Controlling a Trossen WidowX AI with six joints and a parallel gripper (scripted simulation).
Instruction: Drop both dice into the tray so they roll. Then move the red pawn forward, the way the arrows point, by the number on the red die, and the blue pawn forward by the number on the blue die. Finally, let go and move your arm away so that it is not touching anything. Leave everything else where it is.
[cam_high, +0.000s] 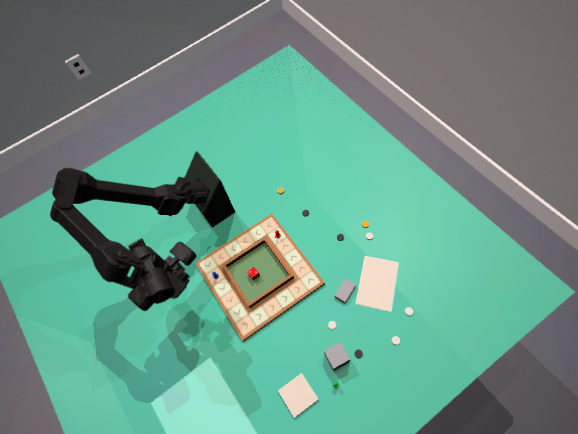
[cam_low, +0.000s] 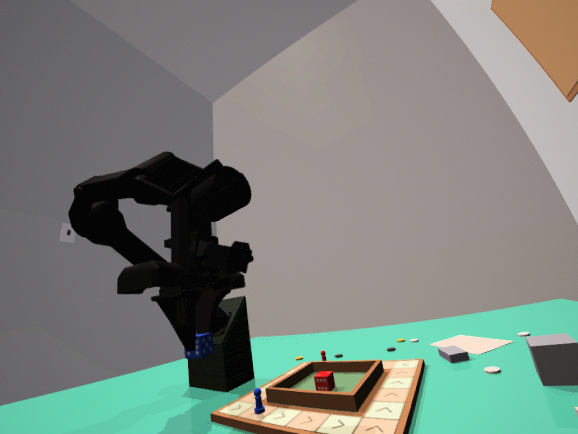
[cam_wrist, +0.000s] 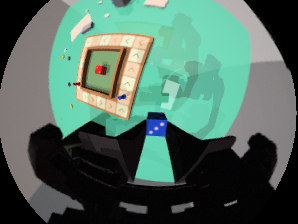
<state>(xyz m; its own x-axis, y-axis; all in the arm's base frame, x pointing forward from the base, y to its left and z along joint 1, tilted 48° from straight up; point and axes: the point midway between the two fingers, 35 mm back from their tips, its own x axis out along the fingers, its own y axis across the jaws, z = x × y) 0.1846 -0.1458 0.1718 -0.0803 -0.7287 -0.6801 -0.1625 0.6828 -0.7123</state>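
Now: gripper tip 32 cm to the right of the red pawn, 10 cm above it and 4 cm short of it. The rest, counted from my gripper tip: green piece: 46 cm ahead, 16 cm to the left, 11 cm below; then green tray floor: 20 cm to the left, 12 cm below, 9 cm ahead; then blue pawn: 10 cm to the left, 10 cm below, 1 cm ahead.
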